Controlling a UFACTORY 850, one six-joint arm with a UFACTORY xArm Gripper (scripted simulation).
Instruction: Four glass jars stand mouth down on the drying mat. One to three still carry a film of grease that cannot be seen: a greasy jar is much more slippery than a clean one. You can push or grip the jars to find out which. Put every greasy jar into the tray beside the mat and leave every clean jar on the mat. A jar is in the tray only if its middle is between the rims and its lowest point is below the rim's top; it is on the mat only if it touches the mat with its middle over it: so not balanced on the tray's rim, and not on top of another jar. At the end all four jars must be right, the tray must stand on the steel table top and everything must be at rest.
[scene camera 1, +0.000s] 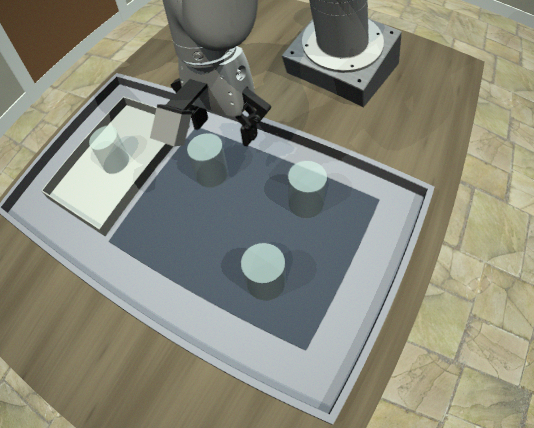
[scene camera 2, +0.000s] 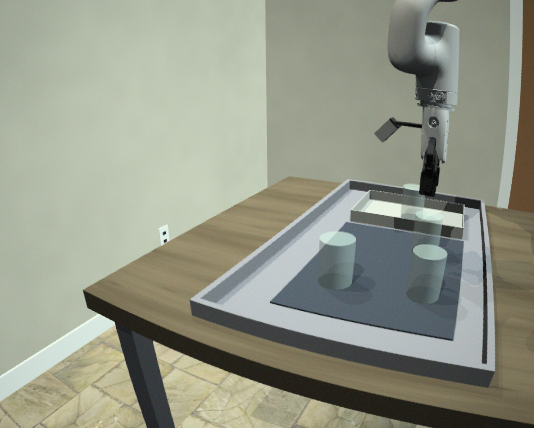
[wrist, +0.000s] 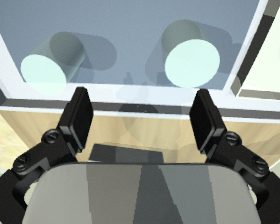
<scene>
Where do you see a glass jar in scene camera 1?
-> At 307, 180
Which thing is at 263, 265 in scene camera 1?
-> A glass jar.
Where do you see the gripper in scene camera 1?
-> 225, 131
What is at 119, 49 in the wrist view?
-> A dark drying mat.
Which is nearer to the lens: the glass jar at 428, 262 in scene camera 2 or the tray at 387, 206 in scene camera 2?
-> The glass jar.
</scene>
